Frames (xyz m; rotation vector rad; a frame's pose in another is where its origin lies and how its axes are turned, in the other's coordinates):
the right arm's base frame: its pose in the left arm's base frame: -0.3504 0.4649 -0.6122 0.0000 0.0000 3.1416
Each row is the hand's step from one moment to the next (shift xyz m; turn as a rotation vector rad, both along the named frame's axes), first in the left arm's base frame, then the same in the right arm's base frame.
Working: the left arm's base frame: its pose in the right arm's base frame: -0.3504 0.4649 0.6122 0.0000 0.0000 3.1416

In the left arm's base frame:
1: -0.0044 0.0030 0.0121 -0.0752 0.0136 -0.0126
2: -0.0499 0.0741 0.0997 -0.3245 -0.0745 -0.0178
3: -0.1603 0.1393 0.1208 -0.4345 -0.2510 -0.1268
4: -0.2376 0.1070 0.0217 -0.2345 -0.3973 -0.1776
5: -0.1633 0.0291 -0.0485 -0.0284 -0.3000 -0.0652
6: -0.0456 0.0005 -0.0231 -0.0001 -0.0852 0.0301
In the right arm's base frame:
1: 0.0044 -0.0030 0.0121 0.0752 -0.0136 -0.0126
2: 0.0499 -0.0741 0.0997 0.3245 0.0745 -0.0178
3: 0.1603 -0.1393 0.1208 0.4345 0.2510 -0.1268
4: 0.2376 -0.1070 0.0217 0.2345 0.3973 -0.1776
5: 0.1633 -0.0291 -0.0485 0.0284 0.3000 -0.0652
6: 0.0456 -0.0005 -0.0231 0.0001 0.0852 0.0301

